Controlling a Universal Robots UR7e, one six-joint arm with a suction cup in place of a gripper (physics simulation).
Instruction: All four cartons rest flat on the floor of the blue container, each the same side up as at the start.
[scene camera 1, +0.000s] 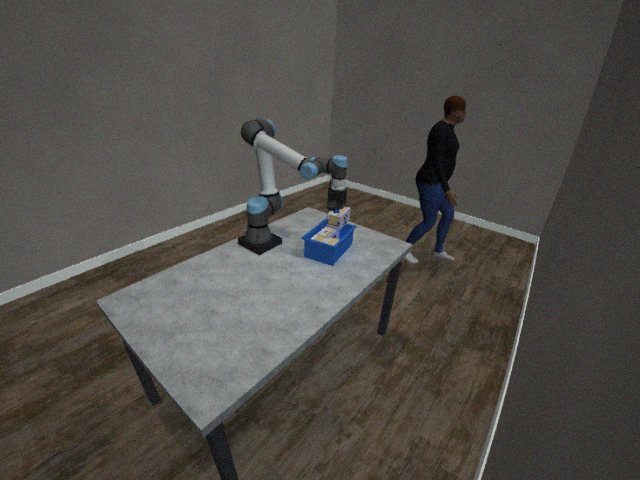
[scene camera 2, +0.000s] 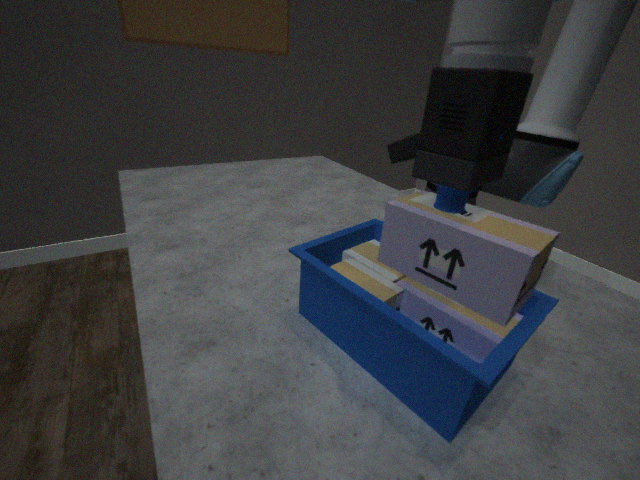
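Pixels of known places: end effector, tool point: (scene camera 1: 336, 214) (scene camera 2: 446, 218); arm's base, origin of the base link: (scene camera 1: 258, 237).
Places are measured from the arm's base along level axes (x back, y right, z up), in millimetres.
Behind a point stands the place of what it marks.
My suction cup (scene camera 1: 337, 210) (scene camera 2: 451, 208) is on the top of a lilac carton (scene camera 1: 338, 219) {x -386, y -238, z 173 mm} (scene camera 2: 449, 263) {x -372, y -324, z 148 mm} with tan tape and holds it upright, arrows pointing up. The carton hangs partly above the rim of the blue container (scene camera 1: 321, 252) {x -383, y -115, z 19 mm} (scene camera 2: 372, 335) {x -414, y -277, z 23 mm}. Inside, a second lilac carton (scene camera 2: 424, 313) {x -326, y -275, z 28 mm} stands with its arrows up, lower than the held one. Two smaller cartons with tan tops, one at the back (scene camera 2: 368, 253) {x -327, y -137, z 48 mm} and one nearer (scene camera 2: 361, 279) {x -382, y -198, z 49 mm}, sit at the container's left in scene camera 2. Whether the held carton touches the lower lilac one cannot be told.
The container stands on the grey table (scene camera 1: 227, 310) {x -356, y 454, z -42 mm} (scene camera 2: 217, 289) {x -559, y -19, z -42 mm}, near its far end in scene camera 1. The robot's base (scene camera 1: 260, 241) {x -65, y 36, z 16 mm} stands to its left there. A person (scene camera 1: 439, 175) in a black top is beyond the table's far right corner.
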